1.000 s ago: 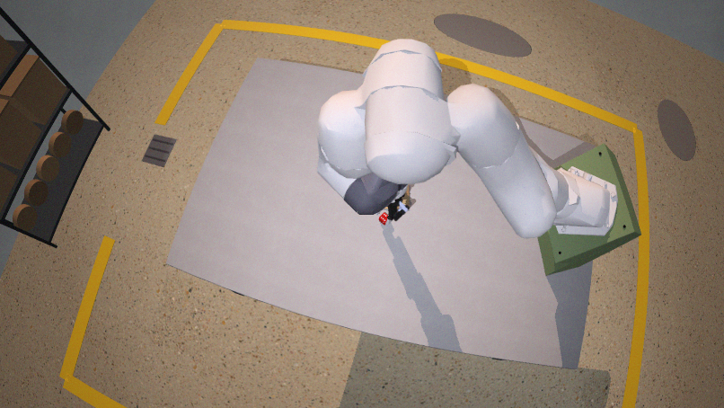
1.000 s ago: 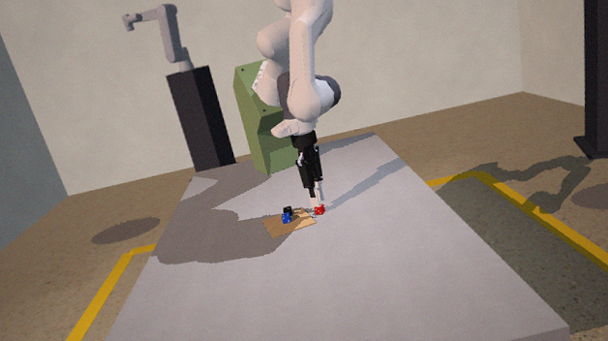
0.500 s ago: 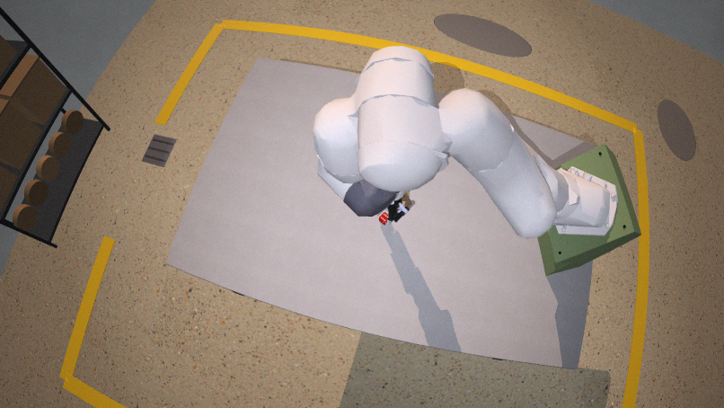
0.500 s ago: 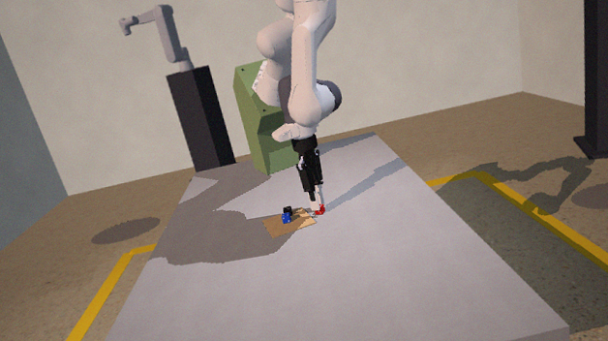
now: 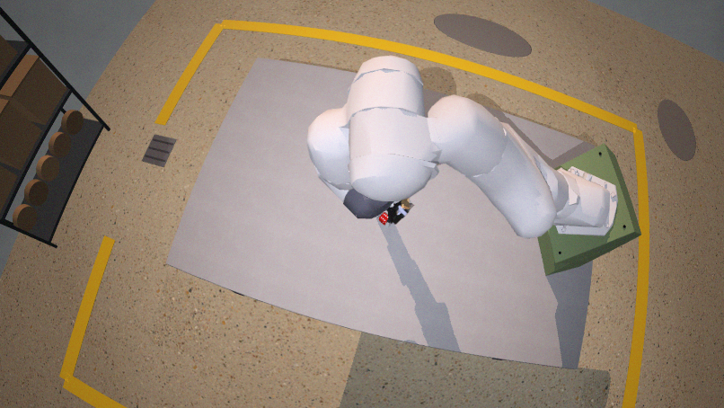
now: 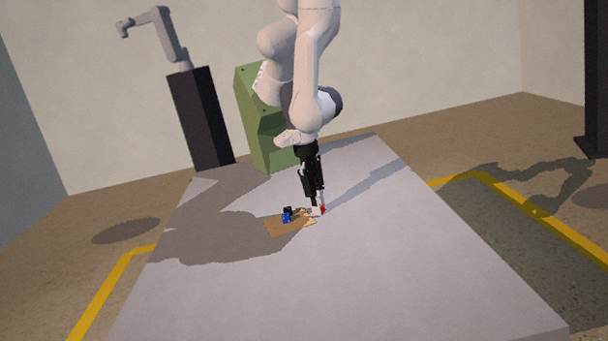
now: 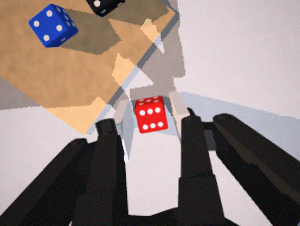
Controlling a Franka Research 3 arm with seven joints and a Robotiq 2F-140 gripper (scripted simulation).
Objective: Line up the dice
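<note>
Now: the red die 20 mm below my hand. The rest, counted from my hand: tan mat 90 mm to the right, 60 mm ahead, 30 mm below; black die 100 mm to the right, 20 mm below, 10 mm ahead; blue die 90 mm to the right, 60 mm ahead, 20 mm below.
</note>
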